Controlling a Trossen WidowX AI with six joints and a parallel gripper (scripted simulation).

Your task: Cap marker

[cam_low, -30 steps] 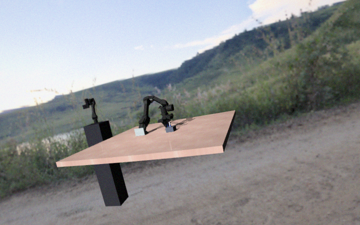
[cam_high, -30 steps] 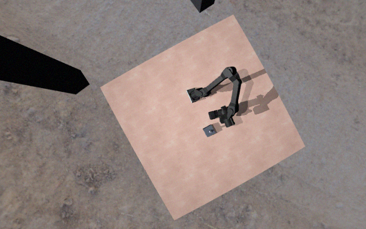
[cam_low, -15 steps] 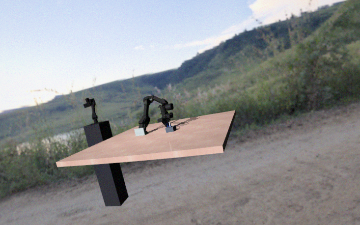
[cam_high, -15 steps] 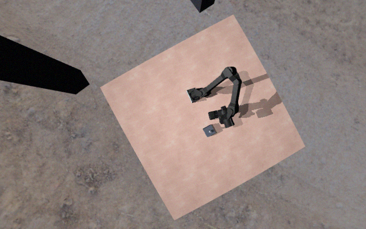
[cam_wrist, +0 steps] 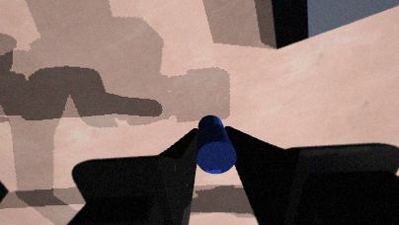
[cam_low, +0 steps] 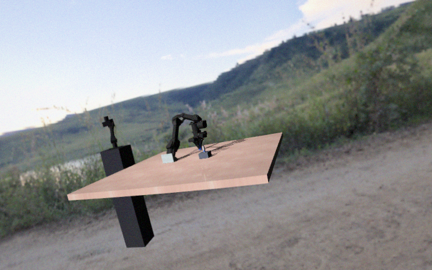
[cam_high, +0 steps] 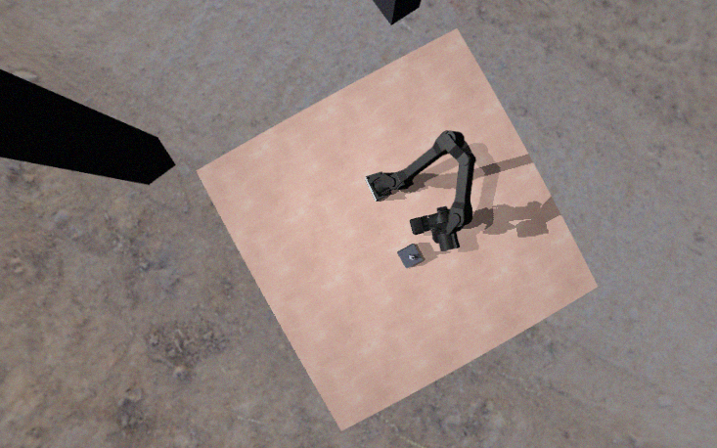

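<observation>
My gripper tip is 15 cm to the left of the holder block, 7 cm short of it and 3 cm above it. Round my gripper tip: blue cap (1 cm above).
</observation>
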